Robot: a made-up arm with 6 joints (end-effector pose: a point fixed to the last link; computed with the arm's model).
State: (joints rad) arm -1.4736 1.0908 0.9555 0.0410 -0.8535 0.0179
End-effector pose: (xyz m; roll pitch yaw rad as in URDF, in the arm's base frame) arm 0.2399 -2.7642 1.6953 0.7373 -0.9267 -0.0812
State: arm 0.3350 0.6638 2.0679 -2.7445 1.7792 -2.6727
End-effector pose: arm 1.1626 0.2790 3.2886 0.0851 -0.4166 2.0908
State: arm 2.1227 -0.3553 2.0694 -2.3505 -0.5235 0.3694
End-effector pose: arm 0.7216 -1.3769 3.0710 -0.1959 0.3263 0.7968
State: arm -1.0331 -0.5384 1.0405 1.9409 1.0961 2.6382
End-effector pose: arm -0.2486 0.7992 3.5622 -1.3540 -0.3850 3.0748
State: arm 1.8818 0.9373 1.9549 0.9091 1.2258 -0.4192
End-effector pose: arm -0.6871 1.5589 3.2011 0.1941 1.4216 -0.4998
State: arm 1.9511 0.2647 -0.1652 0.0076 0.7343 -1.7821
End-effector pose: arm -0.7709 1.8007 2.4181 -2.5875 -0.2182 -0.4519
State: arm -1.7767 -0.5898 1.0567 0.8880 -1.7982 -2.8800
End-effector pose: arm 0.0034 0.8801 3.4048 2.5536 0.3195 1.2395
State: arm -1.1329 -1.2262 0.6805 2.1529 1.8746 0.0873
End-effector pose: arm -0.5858 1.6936 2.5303 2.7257 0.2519 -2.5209
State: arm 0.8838 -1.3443 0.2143 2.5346 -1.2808 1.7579
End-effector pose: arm -1.0493 -1.4499 2.6314 0.4034 0.9286 0.6733
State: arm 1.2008 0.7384 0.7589 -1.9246 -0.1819 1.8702
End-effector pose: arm 0.8987 2.3874 2.5114 -0.7254 -0.5520 -2.4292
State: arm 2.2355 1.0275 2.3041 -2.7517 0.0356 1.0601
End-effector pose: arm -1.0142 1.2702 3.1940 -1.9240 0.4652 -0.1588
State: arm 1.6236 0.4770 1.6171 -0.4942 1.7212 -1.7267
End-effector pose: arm 0.0221 0.8731 3.6077 0.3375 0.7775 1.2948
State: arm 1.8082 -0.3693 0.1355 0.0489 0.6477 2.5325
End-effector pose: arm -0.1520 0.5087 3.5275 -1.8606 1.0721 1.4214
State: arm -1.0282 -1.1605 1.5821 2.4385 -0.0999 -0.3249
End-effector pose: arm -1.3711 2.1902 1.9026 -1.8765 -0.5490 -0.7556
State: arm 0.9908 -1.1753 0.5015 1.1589 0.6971 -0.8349
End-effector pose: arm -1.0466 -1.3480 2.9305 -2.0073 1.4094 2.6402
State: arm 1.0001 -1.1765 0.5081 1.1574 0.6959 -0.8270
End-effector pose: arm -1.0395 -1.3669 2.9252 -2.0819 1.4063 2.5717
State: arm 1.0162 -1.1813 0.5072 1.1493 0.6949 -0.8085
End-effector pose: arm -1.0214 -1.3916 2.9166 -2.1658 1.3993 2.4996
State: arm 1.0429 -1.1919 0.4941 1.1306 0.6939 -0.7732
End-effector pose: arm -0.9857 -1.4243 2.9027 -2.2557 1.3857 2.4307
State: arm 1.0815 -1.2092 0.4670 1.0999 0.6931 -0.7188
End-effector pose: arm -0.9291 -1.4645 2.8827 -2.3411 1.3642 2.3762
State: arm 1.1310 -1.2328 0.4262 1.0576 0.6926 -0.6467
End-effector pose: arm -0.8515 -1.5081 2.8566 -2.4085 1.3348 2.3490
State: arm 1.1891 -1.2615 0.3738 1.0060 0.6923 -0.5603
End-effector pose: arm -0.7555 -1.5494 2.8254 -2.4516 1.2986 2.3527
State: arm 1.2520 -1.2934 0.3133 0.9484 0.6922 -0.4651
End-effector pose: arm -0.6473 -1.5829 2.7907 -2.4706 1.2579 2.3834
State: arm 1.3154 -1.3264 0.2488 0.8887 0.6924 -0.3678
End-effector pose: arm -0.5352 -1.6044 2.7543 -2.4702 1.2161 2.4327
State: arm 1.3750 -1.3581 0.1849 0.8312 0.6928 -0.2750
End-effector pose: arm -0.4282 -1.6126 2.7187 -2.4563 1.1761 2.4909
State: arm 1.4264 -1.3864 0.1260 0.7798 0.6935 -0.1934
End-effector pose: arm -0.3355 -1.6094 2.6863 -2.4349 1.1412 2.5490
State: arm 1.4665 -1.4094 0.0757 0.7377 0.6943 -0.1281
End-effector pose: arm -0.2632 -1.5980 2.6599 -2.4101 1.1141 2.6013
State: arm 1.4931 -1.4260 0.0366 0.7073 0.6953 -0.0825
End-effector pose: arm -0.2152 -1.5830 2.6409 -2.3860 1.0963 2.6427
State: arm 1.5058 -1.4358 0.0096 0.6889 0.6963 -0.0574
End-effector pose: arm -0.1917 -1.5674 2.6304 -2.3639 1.0882 2.6729
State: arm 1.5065 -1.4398 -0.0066 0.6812 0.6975 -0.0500
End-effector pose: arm -0.1889 -1.5533 2.6272 -2.3448 1.0884 2.6921
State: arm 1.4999 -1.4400 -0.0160 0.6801 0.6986 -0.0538
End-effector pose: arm -0.1984 -1.5400 2.6288 -2.3264 1.0939 2.7061
